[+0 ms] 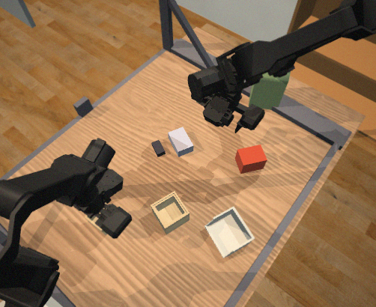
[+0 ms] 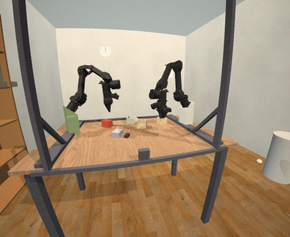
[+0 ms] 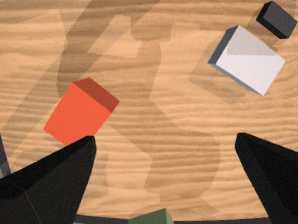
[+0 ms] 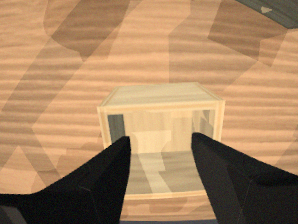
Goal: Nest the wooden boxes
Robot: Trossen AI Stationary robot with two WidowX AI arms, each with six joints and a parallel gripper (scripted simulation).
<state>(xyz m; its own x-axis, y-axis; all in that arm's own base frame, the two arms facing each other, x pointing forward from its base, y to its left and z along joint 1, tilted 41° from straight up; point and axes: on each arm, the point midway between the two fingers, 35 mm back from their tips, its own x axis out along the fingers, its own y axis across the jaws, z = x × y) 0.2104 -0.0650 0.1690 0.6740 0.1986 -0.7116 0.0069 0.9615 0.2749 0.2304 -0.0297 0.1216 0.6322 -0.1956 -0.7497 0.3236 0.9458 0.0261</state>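
Now: the small tan wooden box 50 mm below my right hand. From my right hand the other things lie so: white box 260 mm ahead, 190 mm to the left, 90 mm below; then small dark block 70 mm behind, 270 mm to the left, 110 mm below; then medium tan wooden box 110 mm ahead, 130 mm to the left, 100 mm below.
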